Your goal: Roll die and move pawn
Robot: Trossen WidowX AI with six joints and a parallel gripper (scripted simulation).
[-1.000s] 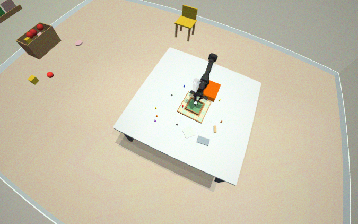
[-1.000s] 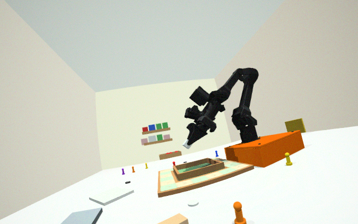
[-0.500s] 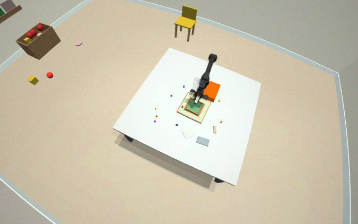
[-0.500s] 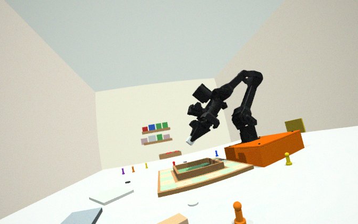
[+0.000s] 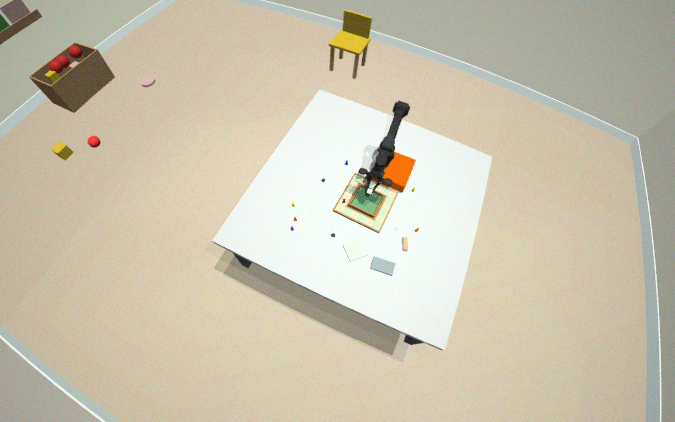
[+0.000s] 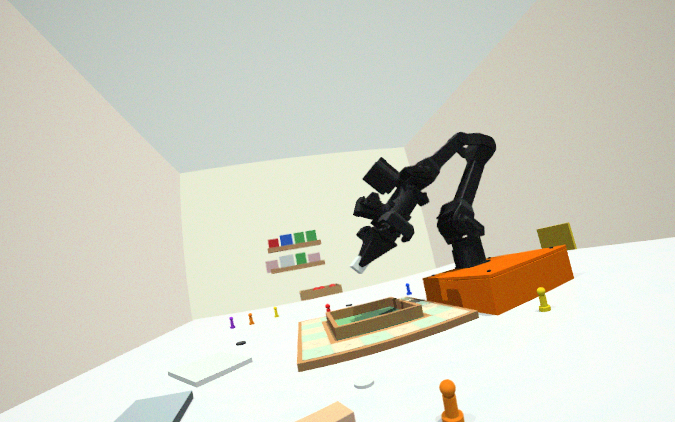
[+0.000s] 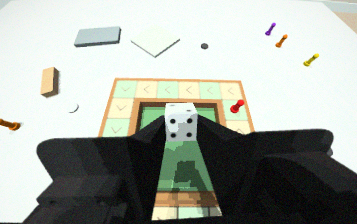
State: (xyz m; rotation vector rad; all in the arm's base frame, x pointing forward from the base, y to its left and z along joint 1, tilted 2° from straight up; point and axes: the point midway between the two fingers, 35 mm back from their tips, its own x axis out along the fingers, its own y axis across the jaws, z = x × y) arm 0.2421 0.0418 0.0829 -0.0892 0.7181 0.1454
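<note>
Now: gripper tip right at the grey die. The rest, counted from my gripper tip: blue pawn 160 mm behind, 240 mm to the right, 110 mm below; red pawn 80 mm ahead, 100 mm to the right, 90 mm below; green dice tray 110 mm below.
</note>
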